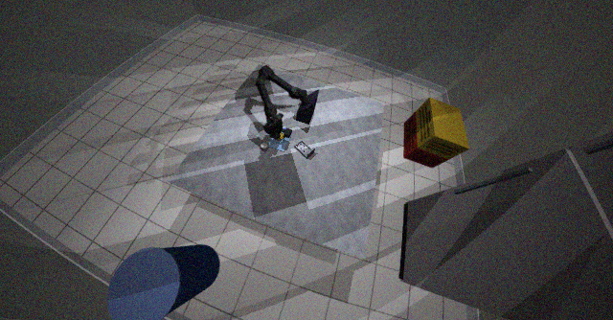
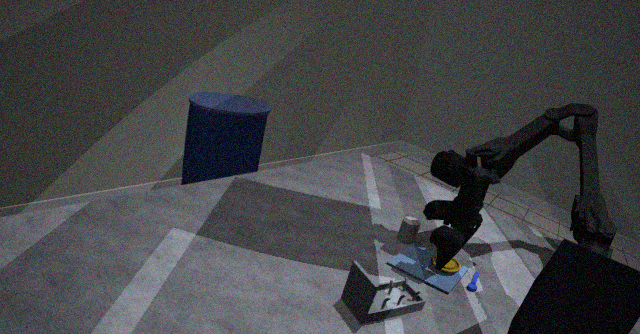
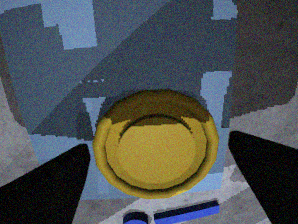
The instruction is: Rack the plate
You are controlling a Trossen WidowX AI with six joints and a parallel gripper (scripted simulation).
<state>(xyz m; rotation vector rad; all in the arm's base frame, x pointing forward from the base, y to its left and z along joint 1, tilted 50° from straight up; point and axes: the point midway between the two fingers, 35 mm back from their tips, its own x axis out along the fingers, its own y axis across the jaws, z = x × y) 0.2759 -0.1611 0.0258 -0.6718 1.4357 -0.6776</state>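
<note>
Right now my gripper tip is right at the yellow plate. Also, from my gripper tip: blue utensil (80 mm behind, 10 mm below); grey dish rack (30 mm ahead, 210 mm to the left, 10 mm above); blue mat (20 mm ahead, 20 mm to the left, 10 mm below).
</note>
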